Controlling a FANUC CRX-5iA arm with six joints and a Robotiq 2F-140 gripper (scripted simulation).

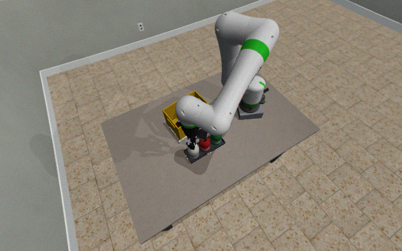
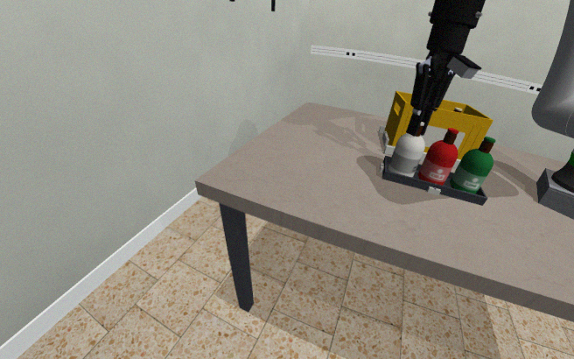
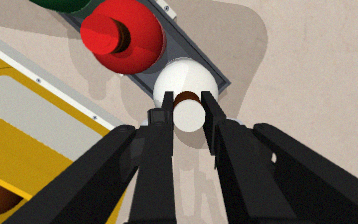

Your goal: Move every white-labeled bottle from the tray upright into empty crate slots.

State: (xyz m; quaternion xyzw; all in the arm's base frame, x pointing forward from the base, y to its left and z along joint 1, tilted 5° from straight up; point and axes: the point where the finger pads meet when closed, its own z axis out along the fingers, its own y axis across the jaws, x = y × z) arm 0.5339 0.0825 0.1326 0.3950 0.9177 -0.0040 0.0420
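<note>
Right now the white bottle is 8 cm below my hand. From my hand the other things lie so: green bottle 18 cm behind, 8 cm below; dark tray 15 cm below, 9 cm behind; red bottle 9 cm behind, 8 cm below.
</note>
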